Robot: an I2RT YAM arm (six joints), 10 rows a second.
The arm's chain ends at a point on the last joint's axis. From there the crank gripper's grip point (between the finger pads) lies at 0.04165 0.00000 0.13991 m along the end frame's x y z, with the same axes.
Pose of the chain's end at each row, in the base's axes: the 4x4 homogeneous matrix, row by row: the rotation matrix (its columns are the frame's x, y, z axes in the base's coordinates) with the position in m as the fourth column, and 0 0 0 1 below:
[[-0.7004, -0.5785, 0.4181, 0.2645], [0.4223, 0.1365, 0.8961, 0.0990], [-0.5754, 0.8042, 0.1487, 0.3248], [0, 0, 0, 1]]
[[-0.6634, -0.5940, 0.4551, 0.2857], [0.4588, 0.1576, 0.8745, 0.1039], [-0.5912, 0.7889, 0.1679, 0.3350], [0, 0, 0, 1]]
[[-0.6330, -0.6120, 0.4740, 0.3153], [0.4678, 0.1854, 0.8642, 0.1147], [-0.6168, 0.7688, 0.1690, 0.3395], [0, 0, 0, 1]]
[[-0.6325, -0.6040, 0.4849, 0.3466], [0.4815, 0.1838, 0.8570, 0.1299], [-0.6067, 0.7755, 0.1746, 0.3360], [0, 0, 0, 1]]
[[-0.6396, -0.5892, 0.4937, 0.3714], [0.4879, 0.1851, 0.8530, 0.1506], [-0.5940, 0.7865, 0.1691, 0.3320], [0, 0, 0, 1]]
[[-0.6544, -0.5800, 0.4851, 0.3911], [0.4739, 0.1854, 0.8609, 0.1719], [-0.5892, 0.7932, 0.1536, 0.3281], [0, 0, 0, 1]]
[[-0.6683, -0.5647, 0.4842, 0.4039], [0.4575, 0.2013, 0.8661, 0.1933], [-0.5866, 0.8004, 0.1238, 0.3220], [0, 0, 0, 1]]
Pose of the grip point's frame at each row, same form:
[[-0.7004, -0.5785, 0.4181, 0.2938], [0.4223, 0.1365, 0.8961, 0.2420], [-0.5754, 0.8042, 0.1487, 0.3216], [0, 0, 0, 1]]
[[-0.6634, -0.5940, 0.4551, 0.3217], [0.4588, 0.1576, 0.8745, 0.2454], [-0.5912, 0.7889, 0.1679, 0.3339], [0, 0, 0, 1]]
[[-0.6330, -0.6120, 0.4740, 0.3553], [0.4678, 0.1854, 0.8642, 0.2551], [-0.6168, 0.7688, 0.1690, 0.3375], [0, 0, 0, 1]]
[[-0.6325, -0.6040, 0.4849, 0.3881], [0.4815, 0.1838, 0.8570, 0.2699], [-0.6067, 0.7755, 0.1746, 0.3352], [0, 0, 0, 1]]
[[-0.6396, -0.5892, 0.4937, 0.4138], [0.4879, 0.1851, 0.8530, 0.2903], [-0.5940, 0.7865, 0.1691, 0.3309], [0, 0, 0, 1]]
[[-0.6544, -0.5800, 0.4851, 0.4317], [0.4739, 0.1854, 0.8609, 0.3121], [-0.5892, 0.7932, 0.1536, 0.3250], [0, 0, 0, 1]]
[[-0.6683, -0.5647, 0.4842, 0.4438], [0.4575, 0.2013, 0.8661, 0.3335], [-0.5866, 0.8004, 0.1238, 0.3149], [0, 0, 0, 1]]

